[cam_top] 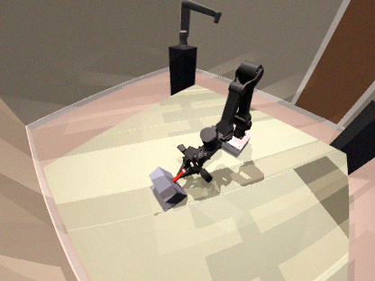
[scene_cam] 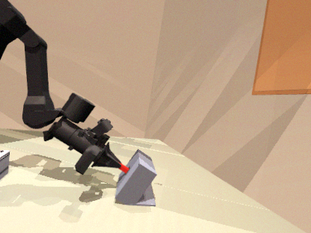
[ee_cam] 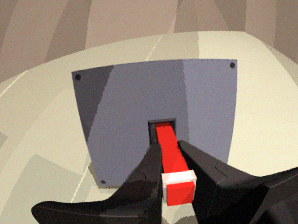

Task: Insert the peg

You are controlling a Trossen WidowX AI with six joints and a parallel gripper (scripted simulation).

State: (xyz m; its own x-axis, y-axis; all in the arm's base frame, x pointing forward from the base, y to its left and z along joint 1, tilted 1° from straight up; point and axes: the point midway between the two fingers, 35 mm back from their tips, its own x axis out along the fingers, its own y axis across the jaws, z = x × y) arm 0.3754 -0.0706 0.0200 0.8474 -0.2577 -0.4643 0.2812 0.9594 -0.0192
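The sloped grey panel lies 4 cm ahead of my gripper tip, 2 cm below it and 1 cm to the right of it. Round my gripper tip: red square peg (2 cm behind, 1 cm above).
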